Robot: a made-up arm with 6 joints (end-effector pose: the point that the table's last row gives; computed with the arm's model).
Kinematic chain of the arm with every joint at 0, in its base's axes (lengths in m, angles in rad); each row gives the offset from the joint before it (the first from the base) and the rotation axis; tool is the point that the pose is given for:
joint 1: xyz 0 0 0.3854 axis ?
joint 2: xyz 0 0 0 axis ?
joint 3: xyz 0 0 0.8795 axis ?
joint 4: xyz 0 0 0 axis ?
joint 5: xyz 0.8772 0 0 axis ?
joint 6: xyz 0 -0.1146 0 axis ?
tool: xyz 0 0 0
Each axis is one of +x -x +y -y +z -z.
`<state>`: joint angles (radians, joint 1 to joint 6).
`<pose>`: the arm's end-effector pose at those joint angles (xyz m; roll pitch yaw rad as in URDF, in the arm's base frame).
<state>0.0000 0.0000 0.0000 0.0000 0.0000 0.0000</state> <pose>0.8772 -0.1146 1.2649 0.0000 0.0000 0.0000</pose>
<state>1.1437 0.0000 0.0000 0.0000 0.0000 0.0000</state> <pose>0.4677 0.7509 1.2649 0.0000 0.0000 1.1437</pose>
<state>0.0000 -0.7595 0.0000 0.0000 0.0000 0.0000</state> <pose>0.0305 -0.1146 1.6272 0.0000 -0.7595 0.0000</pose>
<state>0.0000 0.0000 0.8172 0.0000 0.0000 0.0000</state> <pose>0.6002 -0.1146 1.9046 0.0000 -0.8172 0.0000</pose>
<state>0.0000 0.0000 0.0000 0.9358 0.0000 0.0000</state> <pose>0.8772 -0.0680 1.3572 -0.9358 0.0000 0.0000</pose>
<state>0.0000 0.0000 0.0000 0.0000 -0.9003 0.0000</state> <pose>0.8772 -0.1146 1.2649 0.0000 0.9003 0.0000</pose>
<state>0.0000 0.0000 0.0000 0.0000 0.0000 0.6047</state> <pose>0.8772 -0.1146 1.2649 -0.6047 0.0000 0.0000</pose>
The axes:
joint 1: +z
joint 2: +y
joint 3: -y
joint 4: -x
joint 5: -y
joint 6: -x

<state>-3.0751 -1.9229 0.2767 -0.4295 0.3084 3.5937</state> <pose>1.2931 0.1905 0.8196 -0.1384 -0.6539 0.2264</pose>
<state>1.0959 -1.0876 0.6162 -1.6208 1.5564 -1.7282</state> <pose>-0.3625 -0.6926 1.6787 -1.2805 -0.0209 -0.4272</pose>
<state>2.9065 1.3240 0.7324 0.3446 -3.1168 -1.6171</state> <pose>-1.5334 0.4782 0.1432 -1.1853 -0.5682 -0.2252</pose>
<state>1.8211 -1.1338 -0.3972 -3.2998 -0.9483 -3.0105</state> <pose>-0.0702 -0.1823 1.3603 2.2359 -1.4032 -0.4462</pose>
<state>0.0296 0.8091 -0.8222 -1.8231 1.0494 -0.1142</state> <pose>0.4716 0.0426 0.1235 0.0472 0.5053 -1.8264</pose>
